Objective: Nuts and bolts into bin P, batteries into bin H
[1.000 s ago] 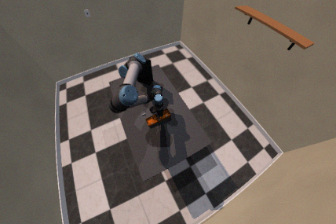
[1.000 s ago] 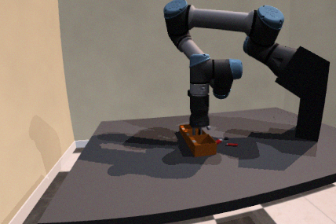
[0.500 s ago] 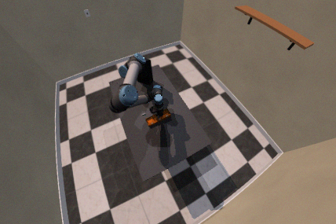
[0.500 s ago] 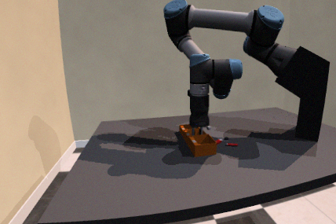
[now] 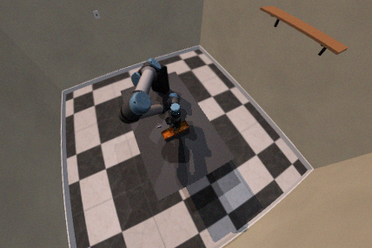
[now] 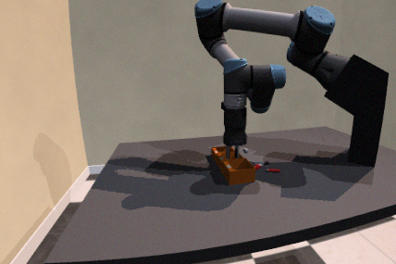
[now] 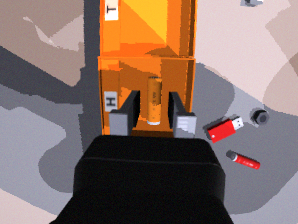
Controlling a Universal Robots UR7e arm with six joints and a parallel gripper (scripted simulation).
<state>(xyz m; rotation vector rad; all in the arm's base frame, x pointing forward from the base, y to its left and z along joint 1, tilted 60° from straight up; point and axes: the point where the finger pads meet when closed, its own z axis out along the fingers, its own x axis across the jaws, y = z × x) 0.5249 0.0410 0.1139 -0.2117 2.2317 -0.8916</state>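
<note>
My gripper is now 30 mm above the orange three-compartment bin and 10 mm short of it. From my hand the other things lie so: red battery 110 mm behind, 100 mm to the left, 40 mm below; then orange battery 40 mm below; then dark nut 130 mm behind, 50 mm below, 40 mm to the left.
</note>
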